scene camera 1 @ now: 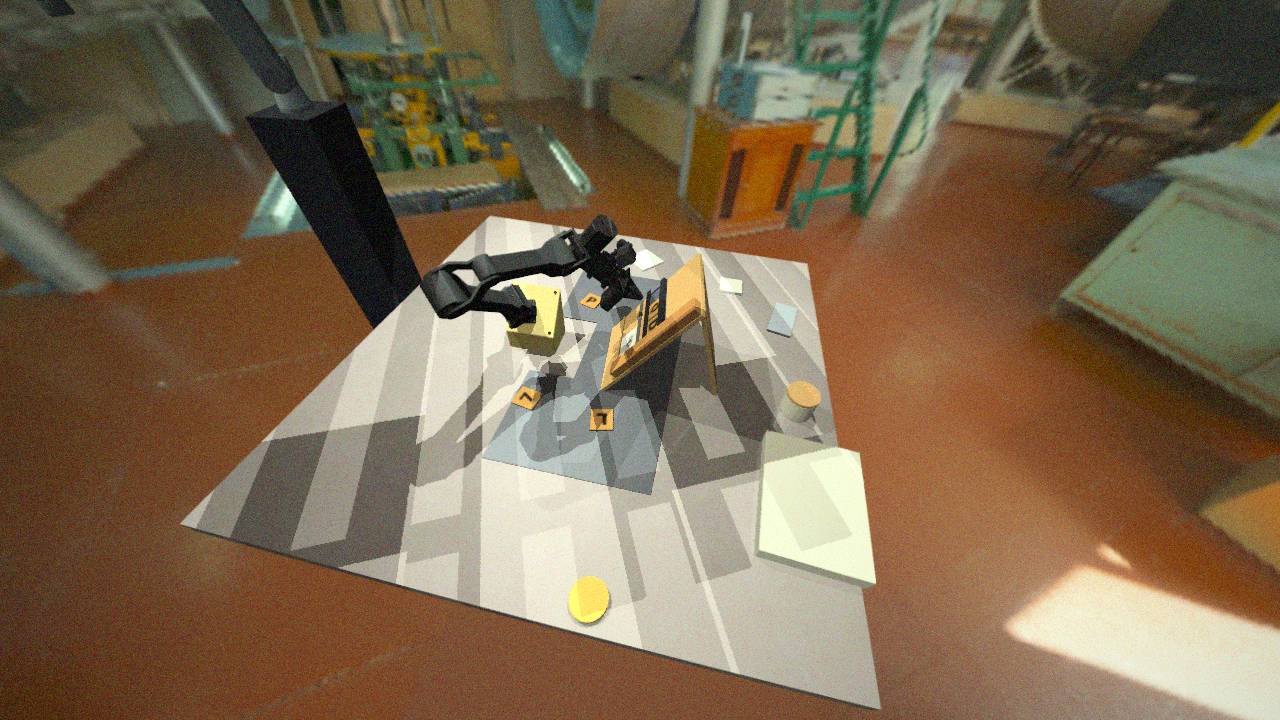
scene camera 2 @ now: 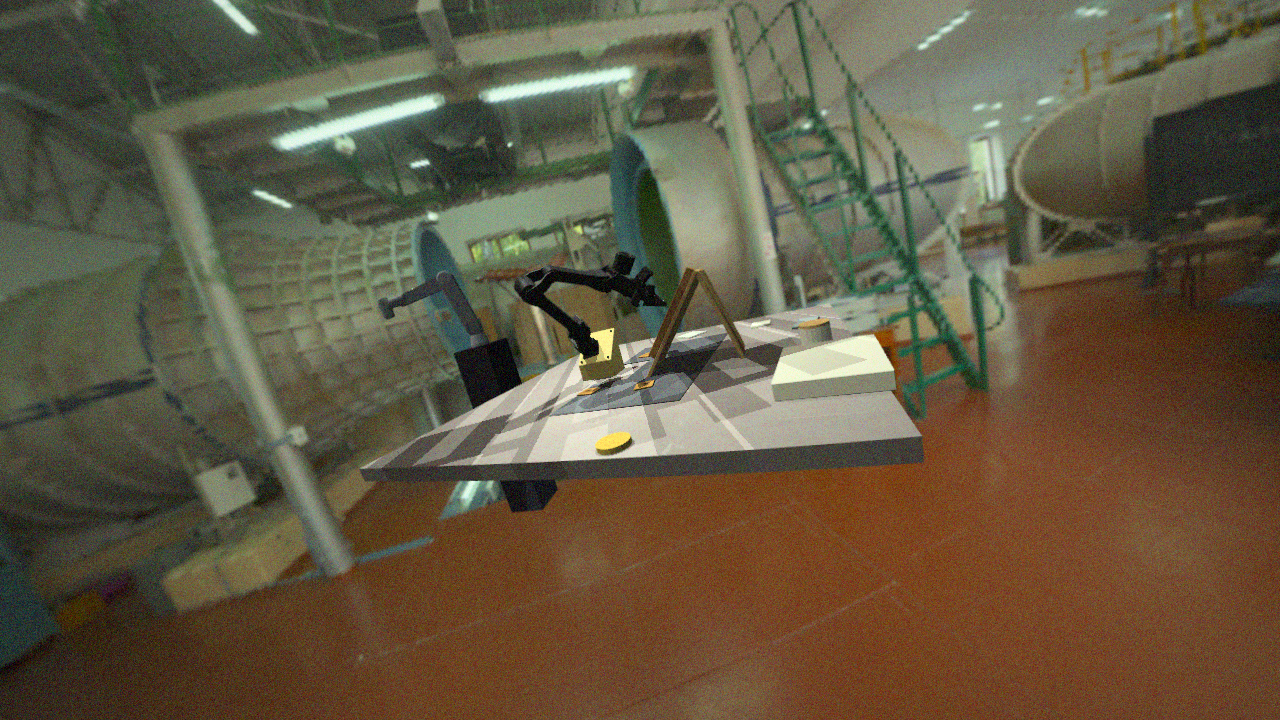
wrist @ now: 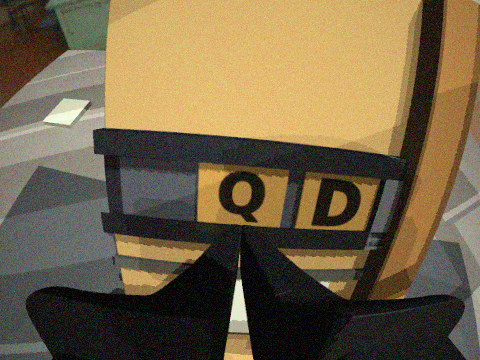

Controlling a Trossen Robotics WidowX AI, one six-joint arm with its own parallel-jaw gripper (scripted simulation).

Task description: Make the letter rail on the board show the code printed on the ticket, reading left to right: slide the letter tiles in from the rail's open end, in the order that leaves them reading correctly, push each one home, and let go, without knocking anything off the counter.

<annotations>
my gripper: scene camera 1; scene camera 2; wrist 239,233
lidded cylinder: scene camera 1 801,399; scene camera 2 819,330; not seen in the wrist view (hidden by a slanted board)
same spot on slanted board: (scene camera 2: 690,280) = (scene camera 1: 692,323)
same spot on my gripper: (scene camera 2: 650,298) = (scene camera 1: 625,288)
</annotations>
